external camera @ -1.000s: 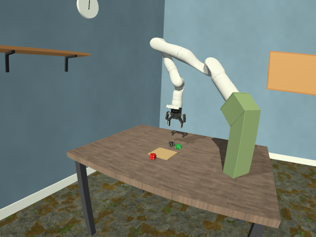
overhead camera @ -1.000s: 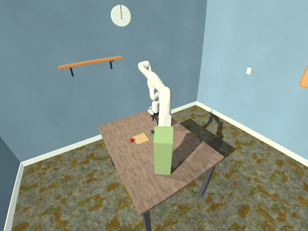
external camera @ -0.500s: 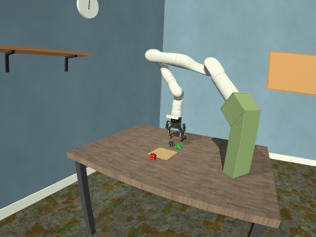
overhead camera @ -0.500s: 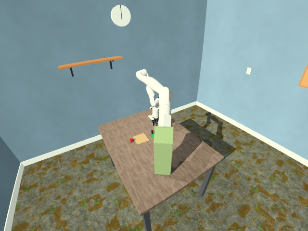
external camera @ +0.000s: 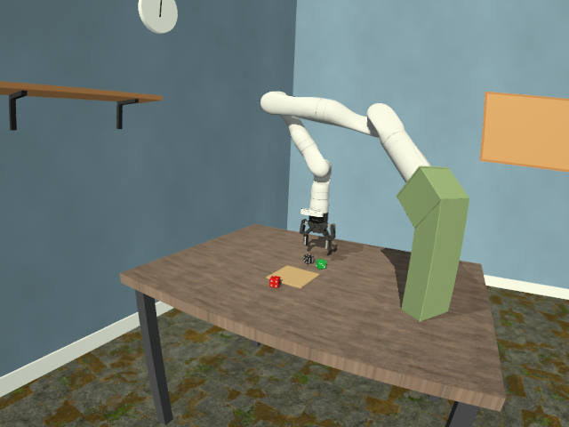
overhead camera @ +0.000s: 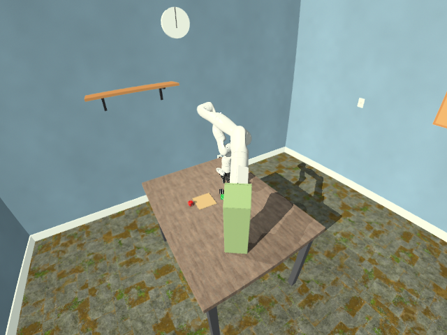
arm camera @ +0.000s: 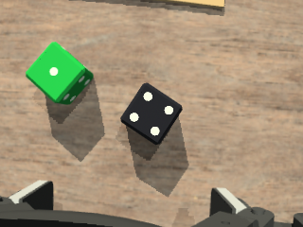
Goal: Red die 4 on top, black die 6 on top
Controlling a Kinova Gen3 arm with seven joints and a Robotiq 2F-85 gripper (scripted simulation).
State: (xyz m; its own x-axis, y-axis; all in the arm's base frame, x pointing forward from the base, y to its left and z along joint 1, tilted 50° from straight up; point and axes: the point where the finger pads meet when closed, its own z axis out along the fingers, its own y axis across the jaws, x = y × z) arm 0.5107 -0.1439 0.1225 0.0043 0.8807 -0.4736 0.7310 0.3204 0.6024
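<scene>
Right now the green die is 5 cm behind my hand, 7 cm to the left of it and 5 cm below it. The rest, counted from my hand: black die: 1 cm ahead, 5 cm to the left, 5 cm below; then tan mat: 21 cm to the left, 6 cm below; then red die: 1 cm ahead, 31 cm to the left, 5 cm below.
</scene>
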